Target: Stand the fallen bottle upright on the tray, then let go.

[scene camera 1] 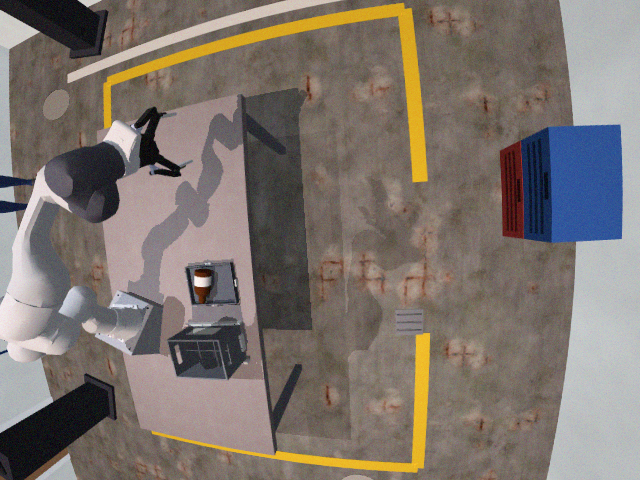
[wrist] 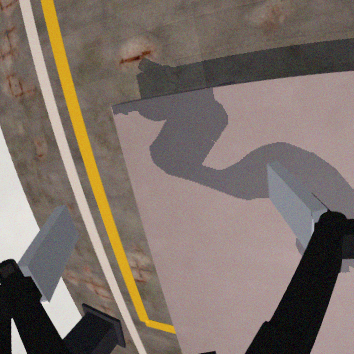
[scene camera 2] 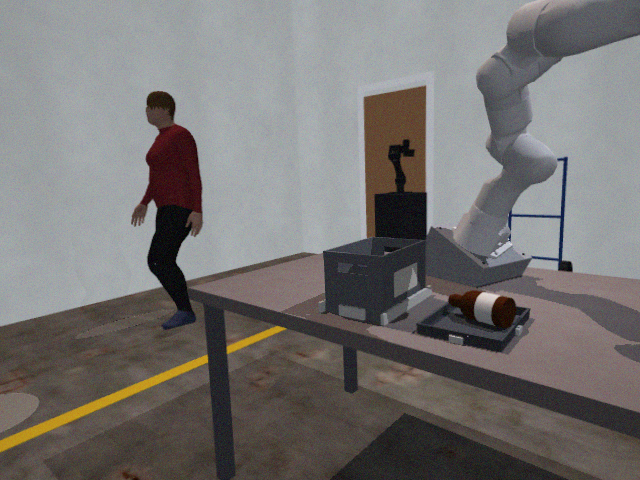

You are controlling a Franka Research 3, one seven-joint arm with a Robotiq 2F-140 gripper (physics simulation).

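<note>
A brown bottle with a white label (scene camera 1: 202, 280) (scene camera 2: 484, 308) lies on its side in a shallow dark tray (scene camera 1: 227, 298) (scene camera 2: 433, 333). In the scene camera 2 view its neck points left, toward the dark crate; in the scene camera 1 view the neck points down the picture. My gripper (scene camera 1: 178, 137) (wrist: 167, 202) is open with nothing between its fingers. It hangs above the table's far end in the scene camera 1 view, well away from the bottle and tray. The bottle and tray do not show in the wrist view, and the gripper does not show in the scene camera 2 view.
A tall dark crate (scene camera 1: 199, 358) (scene camera 2: 343, 284) stands beside the tray, on the side the bottle's neck points to. The arm's wedge-shaped base (scene camera 1: 149, 330) (scene camera 2: 454, 266) stands on the table (scene camera 1: 170, 403) (scene camera 2: 279, 294) behind them. A person (scene camera 2: 173, 170) is beyond the table.
</note>
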